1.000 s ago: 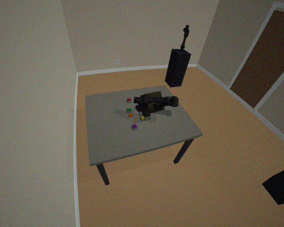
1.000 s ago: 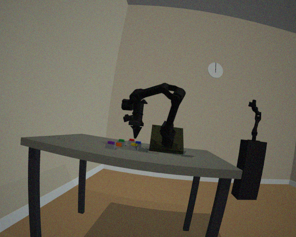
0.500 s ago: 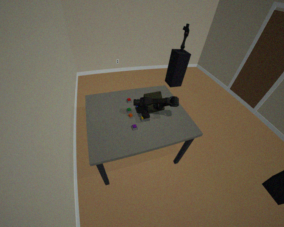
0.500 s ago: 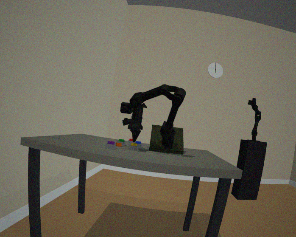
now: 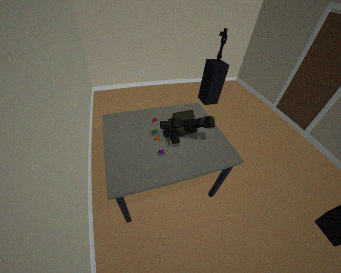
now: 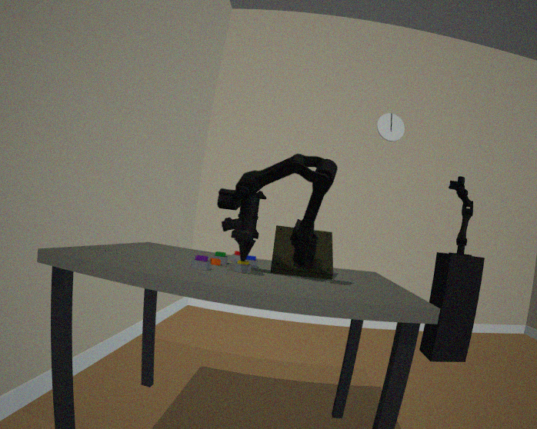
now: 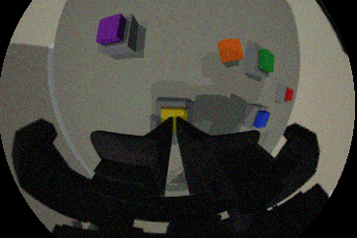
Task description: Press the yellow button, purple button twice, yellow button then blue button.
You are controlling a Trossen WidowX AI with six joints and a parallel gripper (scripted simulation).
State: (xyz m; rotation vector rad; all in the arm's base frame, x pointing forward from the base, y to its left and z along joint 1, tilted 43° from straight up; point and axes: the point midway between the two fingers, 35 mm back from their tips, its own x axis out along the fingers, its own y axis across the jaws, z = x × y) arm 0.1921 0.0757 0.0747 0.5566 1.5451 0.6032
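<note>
Now: the yellow button 10 mm below my gripper tip. Round my gripper tip: blue button (180 mm to the right); then orange block (110 mm ahead, 80 mm to the right, 20 mm below); then purple button (110 mm ahead, 90 mm to the left).
</note>
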